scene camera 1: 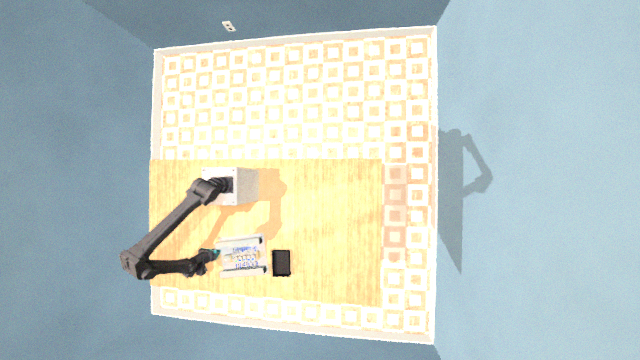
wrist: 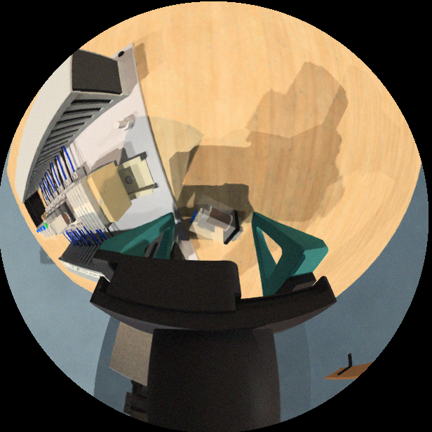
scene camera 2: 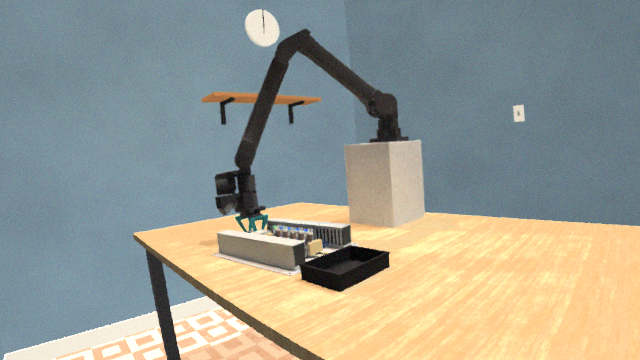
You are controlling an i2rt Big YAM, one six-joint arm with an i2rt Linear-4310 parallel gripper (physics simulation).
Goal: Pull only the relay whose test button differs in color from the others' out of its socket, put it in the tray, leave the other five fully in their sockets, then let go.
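Where they show: gripper, fingertip midpoint: [scene camera 1: 215,250]; arm's base at its link origin: [scene camera 1: 222,184] [scene camera 2: 389,142].
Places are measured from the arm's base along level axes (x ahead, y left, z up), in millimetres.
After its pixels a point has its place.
A loose relay [wrist: 218,219] with a clear case, dark core and a blue detail lies on its side on the table, off the panel's edge. My gripper [scene camera 1: 216,252] @(x 441, y -245, z -278 mm) [scene camera 2: 252,230] @(x 441, y -245, z -278 mm) [wrist: 212,217] is open and empty, low over the table, its teal fingertips to either side of the loose relay in the wrist view; their exact height is unclear. The panel [scene camera 1: 223,245] @(x 388, y -148, z -221 mm) [wrist: 142,137] bears a row of relays [scene camera 2: 295,233] @(x 459, y -3, z -231 mm) between two ducts. At the row's far end in the wrist view, a green spot [wrist: 46,226] shows beside blue ones. The black tray [scene camera 1: 281,263] @(x 516, y 213, z -281 mm) [scene camera 2: 322,276] @(x 586, y 227, z -262 mm) holds nothing visible.
The grey slotted duct [scene camera 2: 260,250] @(x 580, y 6, z -247 mm) and the other duct [scene camera 2: 332,234] @(x 385, y 61, z -243 mm) stand as walls along the panel's sides. A beige block [scene camera 2: 314,247] @(x 465, y 74, z -257 mm) [wrist: 108,192] also shows on the panel. The arm's pale pedestal [scene camera 1: 245,186] @(x 13, y 76, z -99 mm) [scene camera 2: 370,185] @(x 107, y -16, z -144 mm) stands at the table's back.
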